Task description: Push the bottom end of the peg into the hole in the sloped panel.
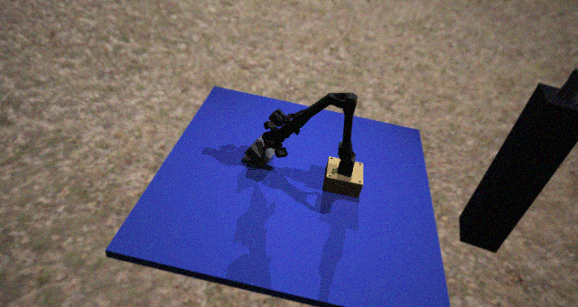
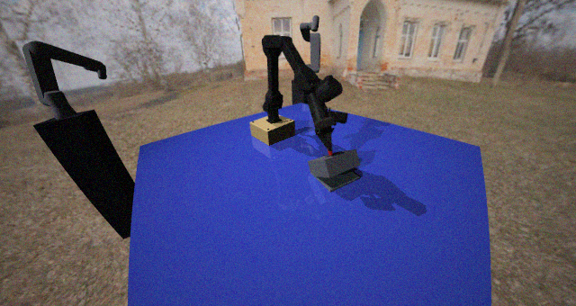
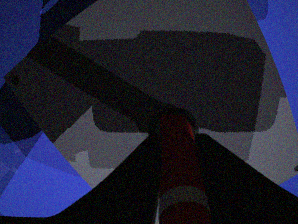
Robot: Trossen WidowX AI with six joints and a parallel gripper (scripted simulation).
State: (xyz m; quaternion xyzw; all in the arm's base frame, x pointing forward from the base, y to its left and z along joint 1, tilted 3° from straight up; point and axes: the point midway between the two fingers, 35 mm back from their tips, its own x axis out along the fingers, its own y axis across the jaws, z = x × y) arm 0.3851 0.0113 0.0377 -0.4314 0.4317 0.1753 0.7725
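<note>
The red peg is 10 mm behind my gripper tip and 10 mm above it. The rest, counted from my gripper tip: grey foot plate (80 mm below, 40 mm ahead, 10 mm to the right); grey sloped panel (40 mm below, 20 mm ahead).
</note>
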